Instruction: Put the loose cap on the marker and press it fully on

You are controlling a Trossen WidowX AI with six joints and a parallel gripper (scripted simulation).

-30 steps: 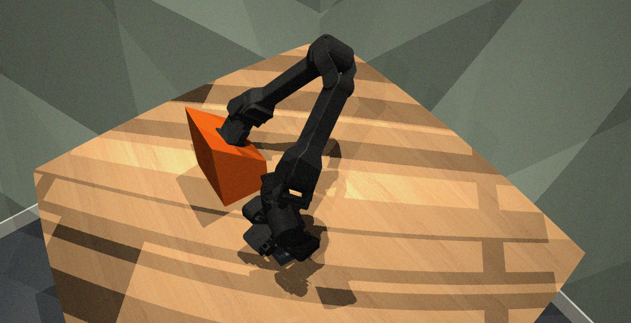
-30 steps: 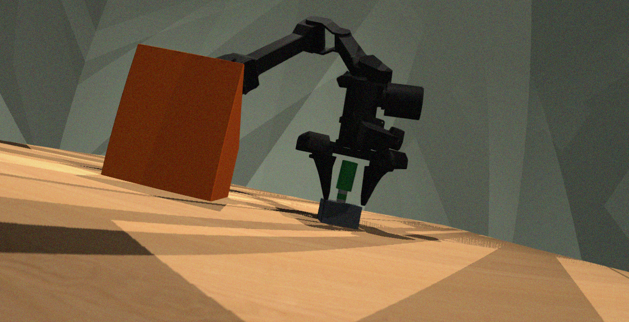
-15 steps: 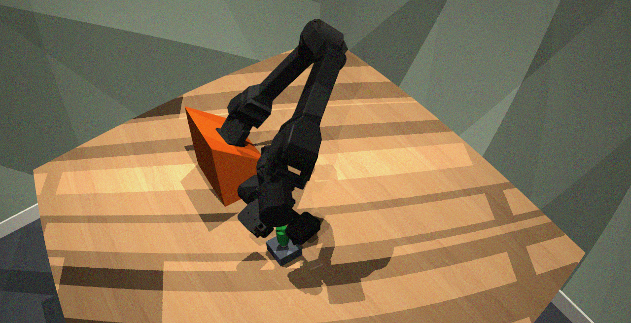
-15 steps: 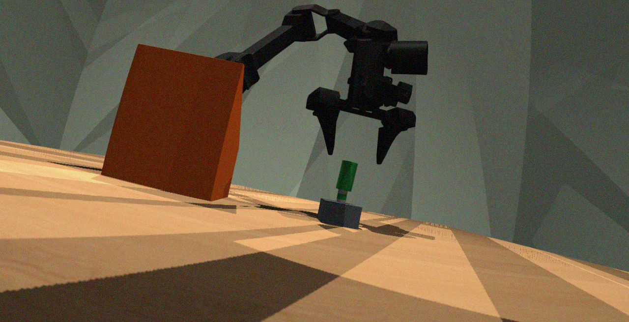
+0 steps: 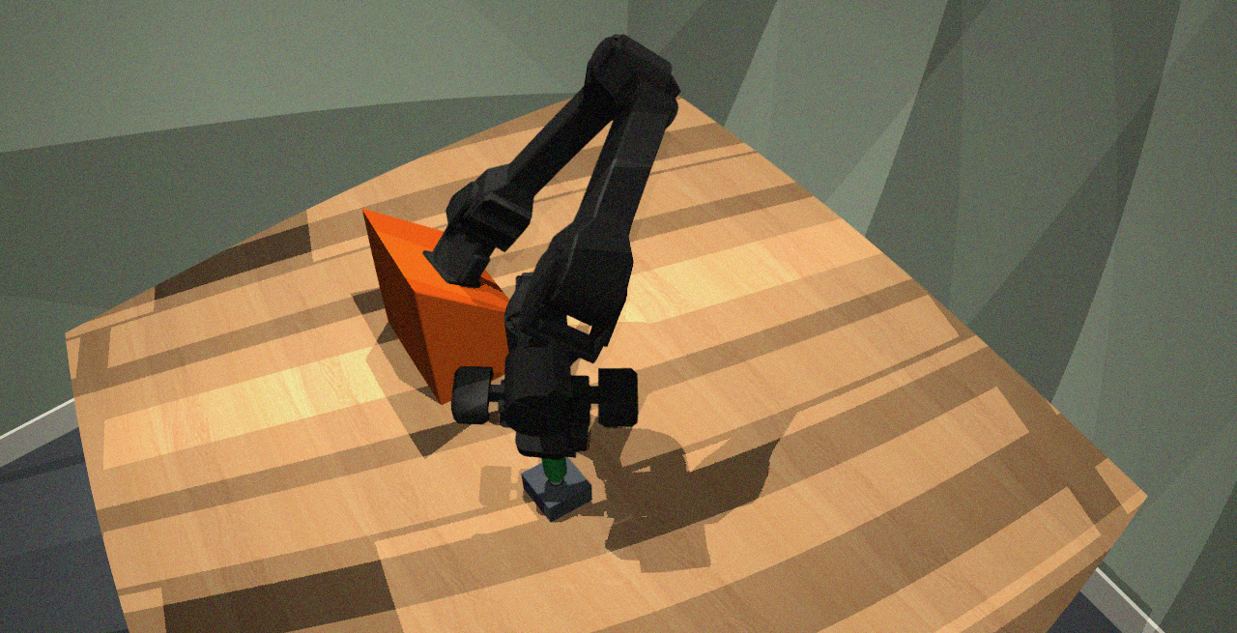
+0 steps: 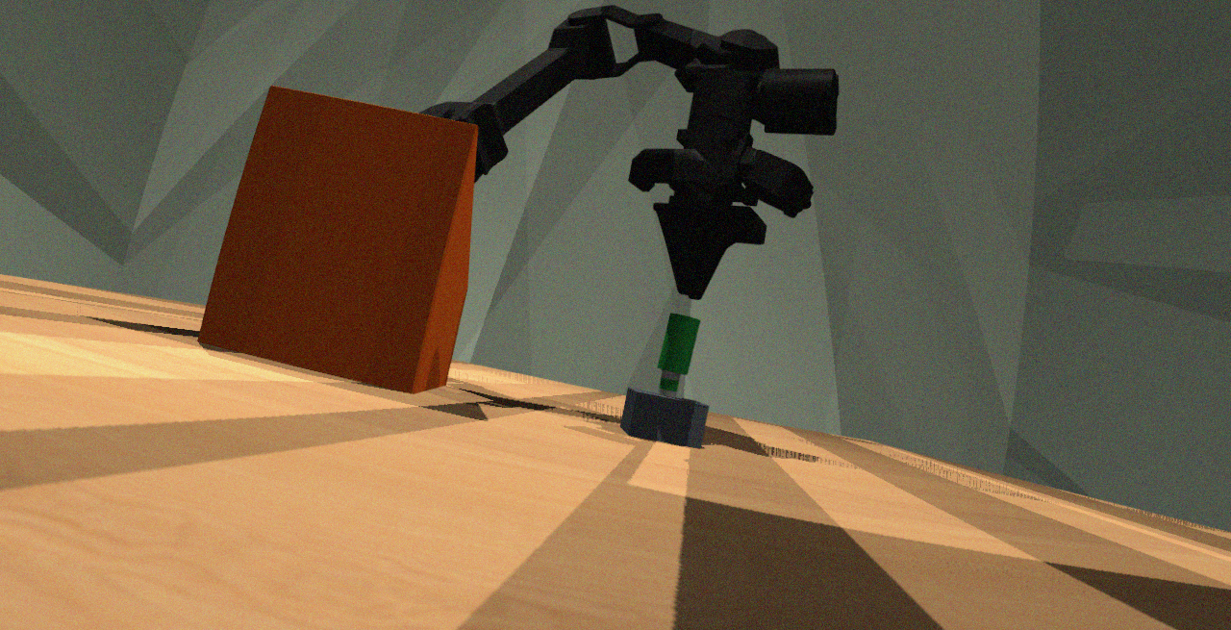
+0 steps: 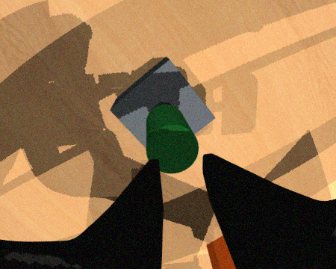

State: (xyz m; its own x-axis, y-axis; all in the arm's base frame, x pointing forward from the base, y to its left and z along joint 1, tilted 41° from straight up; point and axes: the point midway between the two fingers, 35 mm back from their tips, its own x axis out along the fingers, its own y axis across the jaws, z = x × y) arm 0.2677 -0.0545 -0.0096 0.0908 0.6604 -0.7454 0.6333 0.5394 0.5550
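Right now the green cap is 40 mm below my gripper tip.
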